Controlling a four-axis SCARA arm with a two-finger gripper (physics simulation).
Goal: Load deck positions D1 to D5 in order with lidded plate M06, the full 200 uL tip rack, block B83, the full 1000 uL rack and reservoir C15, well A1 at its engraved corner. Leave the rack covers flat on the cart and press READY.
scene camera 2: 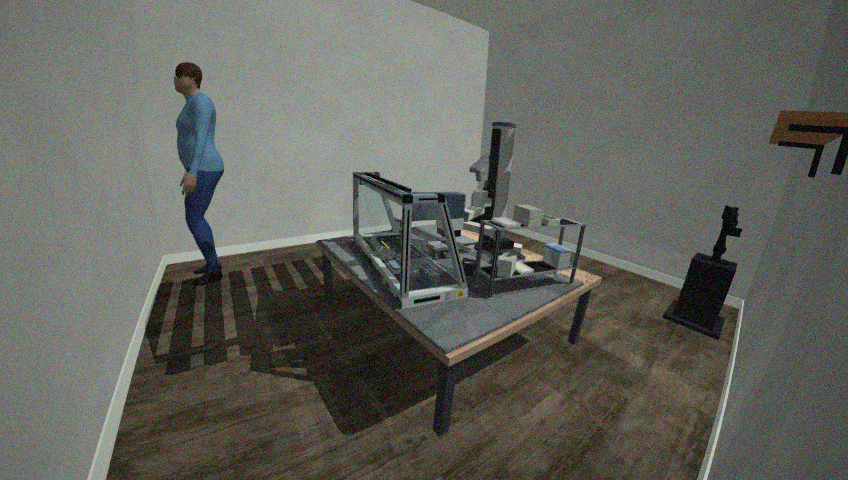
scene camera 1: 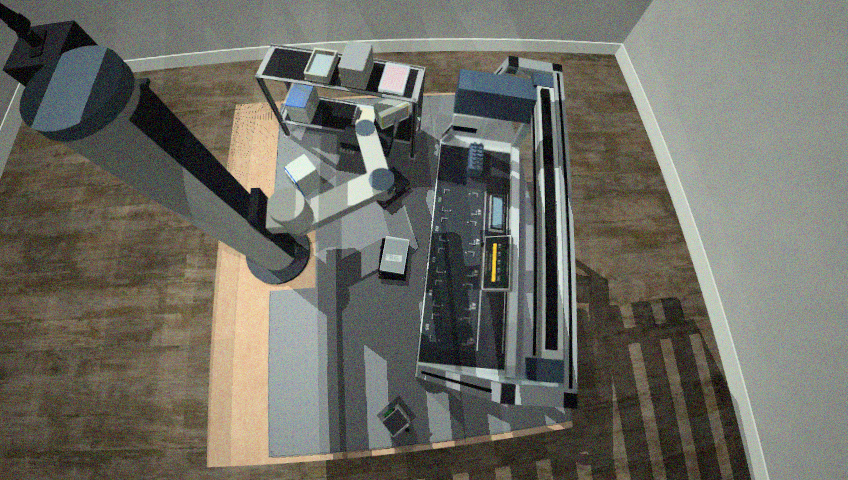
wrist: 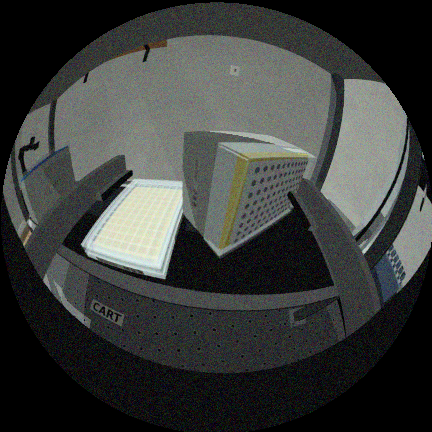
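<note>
My gripper point(wrist: 208, 168) is open in the wrist view, its fingers apart on either side of the view, at the level of the cart's lower shelf. Beyond them a tip rack point(wrist: 270, 195) with a yellow band lies on its side, its holed face towards the camera, against a grey box-like part point(wrist: 195, 175). A pale plate point(wrist: 140, 220) with a yellowish well grid lies flat left of it. The cart point(scene camera 1: 413, 139) point(scene camera 2: 577, 252) point(wrist: 200, 295) also bears a blue-topped box point(scene camera 1: 300, 98) point(scene camera 2: 558, 255), a pale tray point(scene camera 1: 321, 64), a tall grey box point(scene camera 1: 357, 65) and a pink-topped plate point(scene camera 1: 394, 79). Labels are unreadable.
The framed deck enclosure point(scene camera 1: 569, 237) point(scene camera 2: 406, 249) holds a blue block point(scene camera 1: 476, 159), a small display point(scene camera 1: 497, 211) and a yellow-striped panel point(scene camera 1: 495, 261). A white box point(scene camera 1: 301, 171), a grey box point(scene camera 1: 394, 255) and a small open box point(scene camera 1: 395, 419) stand on the table. A person point(scene camera 2: 199, 136) stands beyond it.
</note>
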